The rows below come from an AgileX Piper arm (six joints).
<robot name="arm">
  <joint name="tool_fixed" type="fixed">
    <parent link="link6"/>
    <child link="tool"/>
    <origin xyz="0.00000 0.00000 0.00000" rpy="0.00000 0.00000 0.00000"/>
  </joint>
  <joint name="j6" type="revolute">
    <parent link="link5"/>
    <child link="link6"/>
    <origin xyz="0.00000 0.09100 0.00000" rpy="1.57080 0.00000 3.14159"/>
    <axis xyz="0 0 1"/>
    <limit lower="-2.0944" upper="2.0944"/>
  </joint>
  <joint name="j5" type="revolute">
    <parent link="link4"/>
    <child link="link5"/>
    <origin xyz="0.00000 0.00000 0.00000" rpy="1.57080 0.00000 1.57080"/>
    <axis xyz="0 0 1"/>
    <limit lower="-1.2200" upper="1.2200"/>
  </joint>
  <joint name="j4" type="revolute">
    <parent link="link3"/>
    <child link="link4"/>
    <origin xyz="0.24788 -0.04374 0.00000" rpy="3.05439 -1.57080 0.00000"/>
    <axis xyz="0 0 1"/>
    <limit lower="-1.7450" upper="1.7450"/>
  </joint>
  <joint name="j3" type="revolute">
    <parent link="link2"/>
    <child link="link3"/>
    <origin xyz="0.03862 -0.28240 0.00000" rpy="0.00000 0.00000 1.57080"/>
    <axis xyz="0 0 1"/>
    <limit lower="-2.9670" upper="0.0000"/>
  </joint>
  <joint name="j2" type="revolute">
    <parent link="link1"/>
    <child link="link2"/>
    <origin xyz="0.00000 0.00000 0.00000" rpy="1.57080 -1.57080 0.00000"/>
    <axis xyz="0 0 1"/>
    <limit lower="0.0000" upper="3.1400"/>
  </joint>
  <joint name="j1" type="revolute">
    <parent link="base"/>
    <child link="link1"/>
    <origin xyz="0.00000 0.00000 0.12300" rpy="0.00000 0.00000 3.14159"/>
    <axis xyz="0 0 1"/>
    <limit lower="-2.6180" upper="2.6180"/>
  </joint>
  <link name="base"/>
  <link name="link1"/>
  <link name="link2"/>
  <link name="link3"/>
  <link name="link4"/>
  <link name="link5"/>
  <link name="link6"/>
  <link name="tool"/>
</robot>
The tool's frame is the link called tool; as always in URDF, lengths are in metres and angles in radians.
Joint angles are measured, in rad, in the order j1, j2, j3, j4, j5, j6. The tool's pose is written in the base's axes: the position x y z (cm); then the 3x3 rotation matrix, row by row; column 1 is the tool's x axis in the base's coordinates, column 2 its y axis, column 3 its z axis. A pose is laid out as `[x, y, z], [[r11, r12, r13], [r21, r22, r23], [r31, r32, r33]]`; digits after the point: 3 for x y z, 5 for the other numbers.
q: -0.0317, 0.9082, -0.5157, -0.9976, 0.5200, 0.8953
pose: [16.915, -4.337, 26.787], [[-0.58261, 0.35094, 0.73309], [-0.01422, 0.89744, -0.44091], [-0.81263, -0.26731, -0.51786]]
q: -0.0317, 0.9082, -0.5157, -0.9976, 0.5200, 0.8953
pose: [16.915, -4.337, 26.787], [[-0.58261, 0.35094, 0.73309], [-0.01422, 0.89744, -0.44091], [-0.81263, -0.26731, -0.51786]]
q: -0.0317, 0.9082, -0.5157, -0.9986, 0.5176, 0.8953
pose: [16.930, -4.324, 26.798], [[-0.58152, 0.34928, 0.73473], [-0.01583, 0.89811, -0.43948], [-0.81338, -0.26720, -0.51674]]
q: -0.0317, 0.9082, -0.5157, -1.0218, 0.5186, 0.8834
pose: [16.949, -4.387, 26.879], [[-0.58641, 0.33646, 0.73683], [-0.04823, 0.89353, -0.44640], [-0.80858, -0.29731, -0.50775]]
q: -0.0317, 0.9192, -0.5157, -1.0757, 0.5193, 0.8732
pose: [17.166, -4.520, 26.889], [[-0.59888, 0.31206, 0.73754], [-0.10767, 0.88122, -0.46028], [-0.79357, -0.35507, -0.49414]]
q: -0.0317, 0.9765, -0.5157, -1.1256, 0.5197, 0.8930
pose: [18.040, -4.653, 26.061], [[-0.63669, 0.28763, 0.71547], [-0.13567, 0.87157, -0.47112], [-0.75909, -0.39703, -0.51590]]
